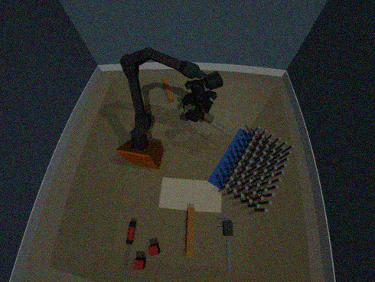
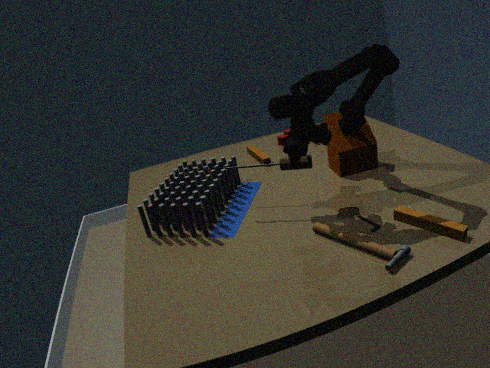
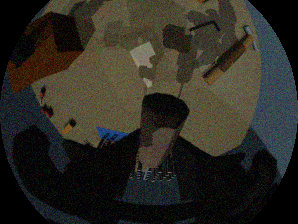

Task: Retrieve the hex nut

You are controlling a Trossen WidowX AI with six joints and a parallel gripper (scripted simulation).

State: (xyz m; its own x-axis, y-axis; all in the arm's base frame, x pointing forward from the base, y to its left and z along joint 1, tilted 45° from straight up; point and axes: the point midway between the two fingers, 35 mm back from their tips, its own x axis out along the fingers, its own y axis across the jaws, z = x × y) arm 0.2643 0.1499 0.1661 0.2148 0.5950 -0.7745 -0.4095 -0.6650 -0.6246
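My gripper tip is 90 mm short of the hook tool and 40 mm to the left of it. From my gripper tip the other things lie so: blue taped strip (180 mm ahead, 130 mm to the right, 150 mm below); then hex key (150 mm behind, 190 mm to the left, 140 mm below).
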